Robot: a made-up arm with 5 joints.
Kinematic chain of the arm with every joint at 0, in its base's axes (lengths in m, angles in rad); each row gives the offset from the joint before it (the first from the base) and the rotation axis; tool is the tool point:
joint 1: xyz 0 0 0.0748 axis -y
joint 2: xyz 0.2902 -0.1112 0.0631 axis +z
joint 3: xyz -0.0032 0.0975 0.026 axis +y
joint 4: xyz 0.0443 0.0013 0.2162 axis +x
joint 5: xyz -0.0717 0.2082 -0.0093 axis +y
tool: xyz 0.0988 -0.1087 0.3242
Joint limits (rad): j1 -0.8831..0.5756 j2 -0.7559..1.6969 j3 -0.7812..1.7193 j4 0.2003..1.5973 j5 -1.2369..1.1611
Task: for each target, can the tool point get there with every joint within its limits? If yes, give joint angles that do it. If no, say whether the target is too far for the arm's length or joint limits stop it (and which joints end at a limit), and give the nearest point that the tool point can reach.
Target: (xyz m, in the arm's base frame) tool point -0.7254 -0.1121 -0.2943
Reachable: no: joint limits stop it (at a limit: joint 1, joint 3, joint 4, joint 5) | nearest point -0.3046 -0.1116 0.0881 | short by 0.569 m
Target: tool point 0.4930 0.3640 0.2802
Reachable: yes | joints -0.3944 1.2349 1.2164 0.3707 -0.5278
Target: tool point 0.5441 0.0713 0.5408
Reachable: yes | joints 0.1461 0.8277 1.4482 1.2714 -1.0030
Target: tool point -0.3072 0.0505 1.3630
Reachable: no: too far | nearest point -0.0355 -0.0147 0.8265 | short by 0.605 m
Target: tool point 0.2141 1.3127 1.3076
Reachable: no: too far | nearest point 0.2006 0.3574 0.6376 | short by 1.167 m
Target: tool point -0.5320 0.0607 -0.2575
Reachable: no: joint limits stop it (at a limit: joint 1, joint 2, joint 3, joint 4, joint 5) | nearest point -0.1505 0.0759 -0.1452 | short by 0.398 m
